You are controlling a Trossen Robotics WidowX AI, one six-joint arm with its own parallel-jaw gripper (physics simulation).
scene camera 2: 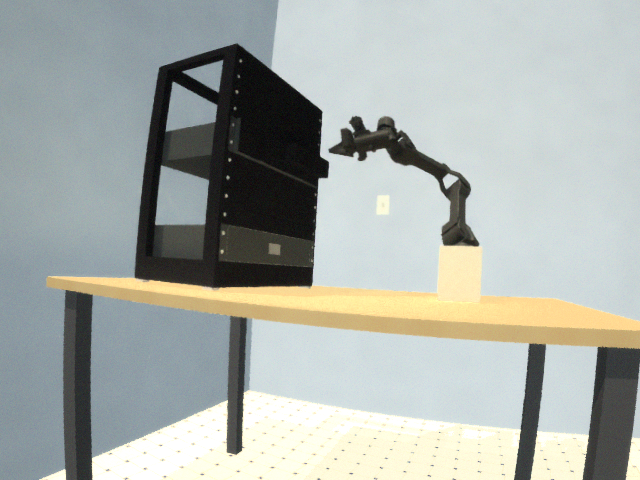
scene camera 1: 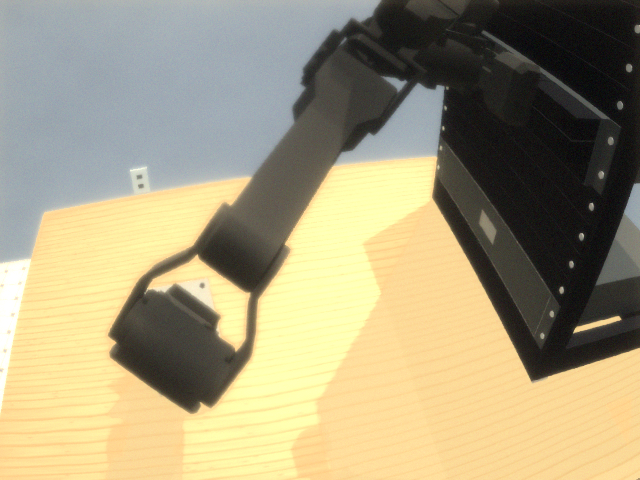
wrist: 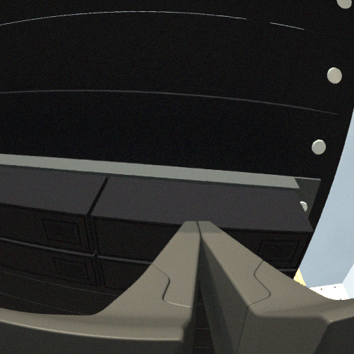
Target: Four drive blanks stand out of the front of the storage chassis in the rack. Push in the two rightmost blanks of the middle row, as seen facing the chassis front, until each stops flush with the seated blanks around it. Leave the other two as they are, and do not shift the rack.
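Frame: origin at the arm's base, x ahead, y down, z left, level; millimetres.
Where they show: gripper, fingertip midpoint: (scene camera 2: 328,151); arm's base, origin of the base link: (scene camera 2: 461,264).
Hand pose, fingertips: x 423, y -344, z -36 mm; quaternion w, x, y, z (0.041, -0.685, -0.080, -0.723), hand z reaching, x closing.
Note:
Each offset is from my fingertips to the centre of the thing. "spot": to the spot under its first point. Level surfaces: height alone.
The black rack (scene camera 1: 560,330) (scene camera 2: 211,217) holds the storage chassis, whose light top edge (wrist: 150,170) crosses the wrist view. Below it, two upper blanks, left (wrist: 40,192) and right (wrist: 175,200), stand out, their top faces showing. Under them are a lower left blank (wrist: 30,257) and a lower right blank (wrist: 112,272), the latter mostly hidden by my fingers. In scene camera 2, the protruding blanks @[spot: dx +26, dy +45, dz -31 mm] (scene camera 2: 324,167) form one dark block. My gripper (scene camera 2: 330,150) (wrist: 196,232) is shut and empty. Its tips overlap the upper right blank's front in the wrist view; contact cannot be told.
A grey panel @[dx +87, dy +327, dz +157 mm] (scene camera 1: 516,279) (scene camera 2: 248,245) with a pale label spans the rack's bottom. The rack stands on the wooden table @[dy +442 mm] (scene camera 1: 268,413) (scene camera 2: 392,312). The arm's pale pedestal (scene camera 2: 460,273) stands right of the rack in scene camera 2. Blue walls lie behind.

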